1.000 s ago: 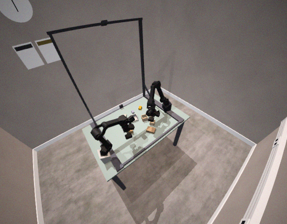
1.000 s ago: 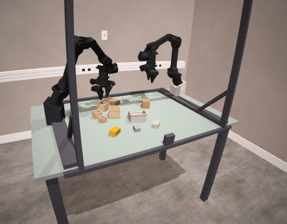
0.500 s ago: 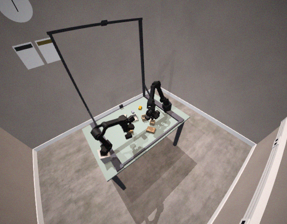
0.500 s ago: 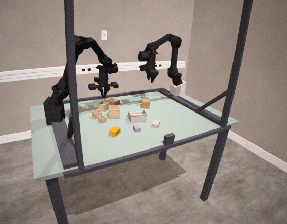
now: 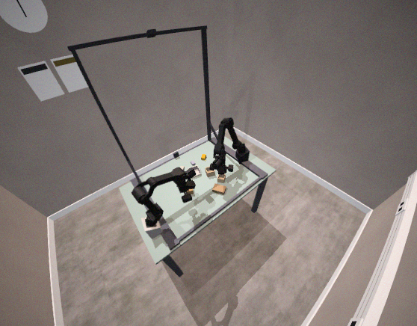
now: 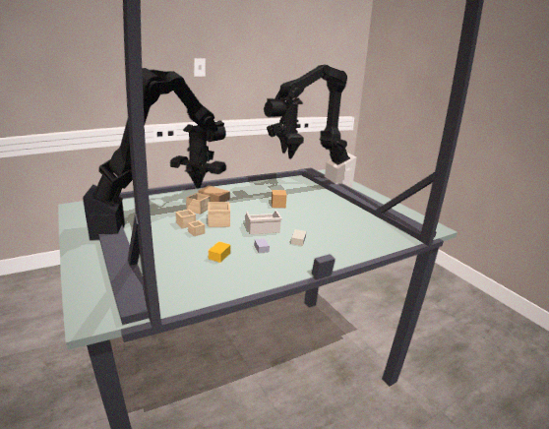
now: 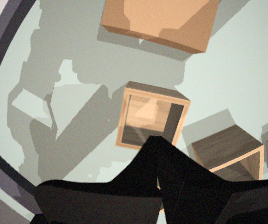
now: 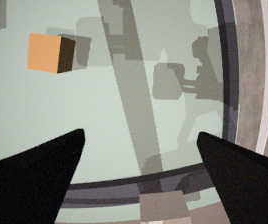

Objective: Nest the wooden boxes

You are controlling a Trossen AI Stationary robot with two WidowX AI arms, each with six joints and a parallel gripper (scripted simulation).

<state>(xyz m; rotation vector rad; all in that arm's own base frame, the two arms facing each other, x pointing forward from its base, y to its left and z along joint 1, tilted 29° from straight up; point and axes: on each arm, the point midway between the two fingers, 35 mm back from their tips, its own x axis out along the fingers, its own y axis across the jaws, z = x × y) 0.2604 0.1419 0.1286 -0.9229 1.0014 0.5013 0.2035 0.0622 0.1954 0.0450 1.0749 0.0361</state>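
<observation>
My left gripper is now 6 cm short of the flat brown box, 9 cm to the left of it and 10 cm above it. The rest, counted from my left hand: cream block: 36 cm behind, 16 cm to the right, 10 cm below; orange cube: 10 cm behind, 27 cm to the right, 9 cm below; purple block: 34 cm behind, 4 cm to the right, 10 cm below.
</observation>
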